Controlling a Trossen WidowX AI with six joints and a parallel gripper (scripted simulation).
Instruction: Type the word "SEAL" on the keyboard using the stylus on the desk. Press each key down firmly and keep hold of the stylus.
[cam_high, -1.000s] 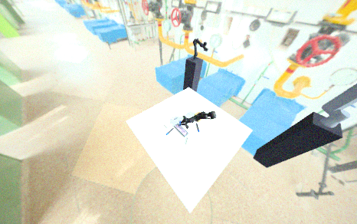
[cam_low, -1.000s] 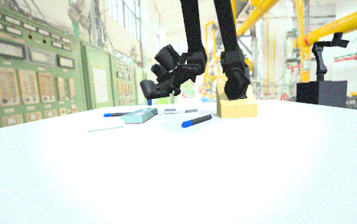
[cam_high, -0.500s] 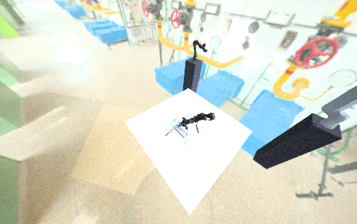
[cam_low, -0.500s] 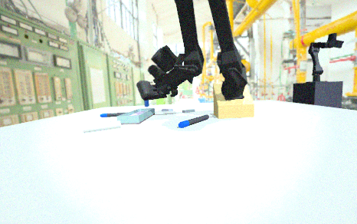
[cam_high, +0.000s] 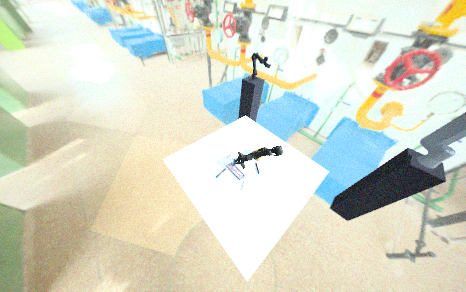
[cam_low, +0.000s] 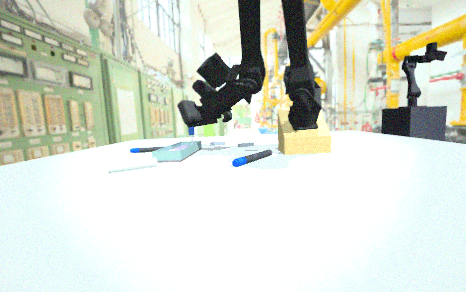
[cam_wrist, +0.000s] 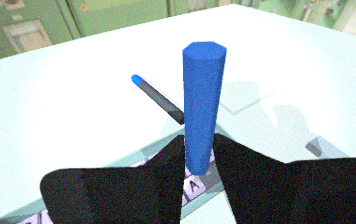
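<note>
Right now my gripper tip is 70 mm above the S key and 50 mm to the right of it. The rest, counted from my gripper tip: white cylinder (220 mm to the left, 90 mm ahead, 70 mm below); blue stylus (20 mm below); grey piece (170 mm behind, 80 mm below, 60 mm to the right).
</note>
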